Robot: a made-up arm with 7 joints. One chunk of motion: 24 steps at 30 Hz.
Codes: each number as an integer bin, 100 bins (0 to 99) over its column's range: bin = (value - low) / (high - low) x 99, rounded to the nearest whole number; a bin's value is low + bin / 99 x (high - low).
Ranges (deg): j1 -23..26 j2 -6..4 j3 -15..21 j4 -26..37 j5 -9..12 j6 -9..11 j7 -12..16
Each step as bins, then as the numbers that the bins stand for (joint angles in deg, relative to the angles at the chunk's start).
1 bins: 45 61 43 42 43 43 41
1 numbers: -0.73 0.16 0.64 0.73 0.12 -0.31 -0.40
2 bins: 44 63 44 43 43 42 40
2 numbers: -1.22 0.36 1.00 1.36 0.12 -0.52 -0.69
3 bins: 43 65 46 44 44 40 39
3 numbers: -1.72 0.57 1.73 2.00 0.33 -0.92 -0.97
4 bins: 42 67 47 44 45 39 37
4 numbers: -2.21 0.77 2.09 2.00 0.55 -1.12 -1.54
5 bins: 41 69 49 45 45 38 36
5 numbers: -2.71 0.97 2.82 2.64 0.55 -1.32 -1.82
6 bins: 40 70 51 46 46 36 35
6 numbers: -3.20 1.07 3.55 3.27 0.76 -1.73 -2.10
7 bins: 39 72 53 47 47 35 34
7 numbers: -3.70 1.27 4.27 3.91 0.97 -1.93 -2.38
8 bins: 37 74 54 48 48 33 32
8 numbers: -4.69 1.47 4.64 4.55 1.18 -2.33 -2.95
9 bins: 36 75 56 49 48 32 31
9 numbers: -5.18 1.58 5.36 5.18 1.18 -2.54 -3.23
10 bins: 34 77 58 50 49 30 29
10 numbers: -6.17 1.78 6.09 5.82 1.39 -2.94 -3.80
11 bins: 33 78 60 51 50 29 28
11 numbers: -6.67 1.88 6.82 6.45 1.61 -3.14 -4.08
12 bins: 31 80 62 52 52 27 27
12 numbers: -7.66 2.08 7.55 7.09 2.03 -3.55 -4.36
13 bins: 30 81 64 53 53 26 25
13 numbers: -8.15 2.18 8.27 7.73 2.24 -3.75 -4.93
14 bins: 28 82 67 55 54 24 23
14 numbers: -9.14 2.28 9.36 9.00 2.45 -4.15 -5.49
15 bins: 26 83 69 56 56 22 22
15 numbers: -10.13 2.38 10.09 9.64 2.88 -4.56 -5.78
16 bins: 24 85 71 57 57 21 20
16 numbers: -11.12 2.59 10.82 10.27 3.09 -4.76 -6.34
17 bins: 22 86 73 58 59 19 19
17 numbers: -12.11 2.69 11.55 10.91 3.52 -5.16 -6.63
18 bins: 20 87 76 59 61 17 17
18 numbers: -13.10 2.79 12.64 11.55 3.94 -5.57 -7.19
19 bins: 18 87 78 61 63 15 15
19 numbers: -14.09 2.79 13.36 12.82 4.36 -5.97 -7.76
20 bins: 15 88 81 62 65 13 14
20 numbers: -15.58 2.89 14.45 13.45 4.79 -6.37 -8.04
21 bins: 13 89 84 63 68 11 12
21 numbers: -16.57 2.99 15.55 14.09 5.42 -6.78 -8.61
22 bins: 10 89 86 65 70 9 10
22 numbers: -18.05 2.99 16.27 15.36 5.85 -7.18 -9.17
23 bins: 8 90 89 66 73 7 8
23 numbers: -19.04 3.09 17.36 16.00 6.48 -7.59 -9.74
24 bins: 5 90 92 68 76 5 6
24 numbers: -20.53 3.09 18.45 17.27 7.12 -7.99 -10.30
